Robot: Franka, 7 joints.
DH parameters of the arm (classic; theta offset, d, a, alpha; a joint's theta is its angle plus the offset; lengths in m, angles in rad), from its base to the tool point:
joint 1: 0 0.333 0 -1.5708
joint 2: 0 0 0 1.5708
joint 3: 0 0.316 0.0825 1.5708
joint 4: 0 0 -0.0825 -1.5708
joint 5: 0 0.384 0 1.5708
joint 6: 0 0 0.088 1.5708
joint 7: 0 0.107 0 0
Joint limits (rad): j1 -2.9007..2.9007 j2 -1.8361..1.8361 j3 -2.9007..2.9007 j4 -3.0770..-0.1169 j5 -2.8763..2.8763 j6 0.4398..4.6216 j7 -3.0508..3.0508
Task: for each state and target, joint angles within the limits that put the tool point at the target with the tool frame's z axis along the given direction. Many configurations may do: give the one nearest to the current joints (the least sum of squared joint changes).
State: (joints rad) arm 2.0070 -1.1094 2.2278 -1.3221 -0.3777 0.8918 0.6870
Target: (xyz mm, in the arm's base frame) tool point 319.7 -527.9 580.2 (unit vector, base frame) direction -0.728 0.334 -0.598
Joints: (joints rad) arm 2.5213 -0.8694 2.3052 -0.5296 -0.2409 0.6227 0.6870
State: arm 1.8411 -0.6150 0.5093 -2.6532 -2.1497 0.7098 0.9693
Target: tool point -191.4 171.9 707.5 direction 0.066 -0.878 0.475
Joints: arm 0.9985 -1.0013 0.8914 -2.4392 -2.1765 0.4398 0.9693
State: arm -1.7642 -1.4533 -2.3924 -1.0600 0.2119 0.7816 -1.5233
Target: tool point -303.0 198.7 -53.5 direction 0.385 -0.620 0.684
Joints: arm -1.5354 -1.7270 -2.4701 -1.5552 0.1036 0.8111 -1.5233
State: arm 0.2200 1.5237 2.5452 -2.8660 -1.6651 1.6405 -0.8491
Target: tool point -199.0 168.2 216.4 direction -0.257 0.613 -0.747
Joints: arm 0.1273 0.6520 1.9494 -3.0770 -2.2590 2.3903 -0.8491
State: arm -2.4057 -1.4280 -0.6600 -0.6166 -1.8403 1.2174 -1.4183
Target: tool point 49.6 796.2 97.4 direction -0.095 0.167 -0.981
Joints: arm -2.0895 -1.8361 -1.4759 -0.7334 -1.7594 1.8893 -1.4183
